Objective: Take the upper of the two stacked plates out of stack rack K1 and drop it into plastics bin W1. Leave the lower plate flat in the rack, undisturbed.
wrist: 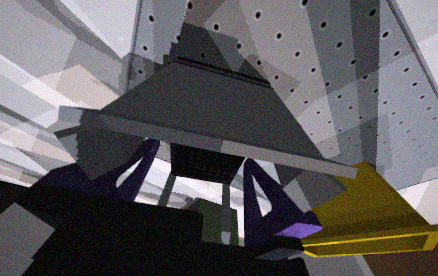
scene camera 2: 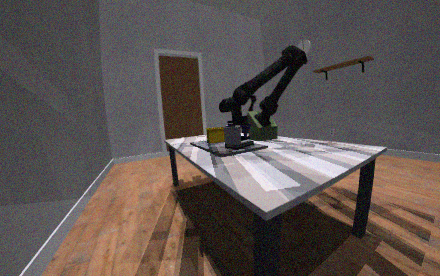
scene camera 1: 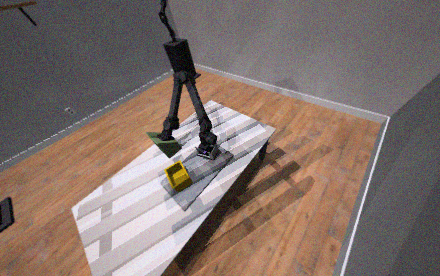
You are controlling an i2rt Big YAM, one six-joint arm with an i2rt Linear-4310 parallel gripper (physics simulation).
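Seen in the pictures: gripper, fingertip midpoint: [wrist: 205,150] [scene camera 1: 207,149]; arm's base, origin of the base link: [scene camera 2: 262,120] [scene camera 1: 165,138].
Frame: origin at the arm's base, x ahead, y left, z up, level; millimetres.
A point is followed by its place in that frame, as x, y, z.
Note:
Stack rack K1 [scene camera 1: 206,156] [scene camera 2: 232,136] @[395, 163, -64] [wrist: 200,95] @[394, 166, -57] is grey; in the wrist view its broad sloping wall and pale rim show close up. My gripper [scene camera 1: 207,148] @[331, 136, -79] [wrist: 205,150] @[331, 136, -79] is open and empty, low at the rack, with its dark fingertips spread apart just beyond the rim. A dark gridded surface [wrist: 207,162] @[308, 123, -83] shows between the fingers. It may be a plate; upper and lower plate cannot be told apart, and most of the stack is hidden. Plastics bin W1 [scene camera 1: 179,179] @[297, -165, -125] [scene camera 2: 215,135] @[354, -108, -80] [wrist: 370,200] @[368, -113, -74] is yellow and open-topped, standing beside the rack.
A grey board with holes [scene camera 1: 186,201] @[453, -240, -131] [scene camera 2: 222,152] @[481, 192, -134] [wrist: 280,55] @[435, 113, -131] lies under rack and bin. A green block [scene camera 1: 167,146] @[73, -44, -13] [scene camera 2: 265,132] @[19, 47, -87] [wrist: 220,217] @[75, -27, -109] stands by the arm's base. The table's long edge [scene camera 2: 325,188] @[458, 682, -161] runs near the board. Striped shadows cross the table top.

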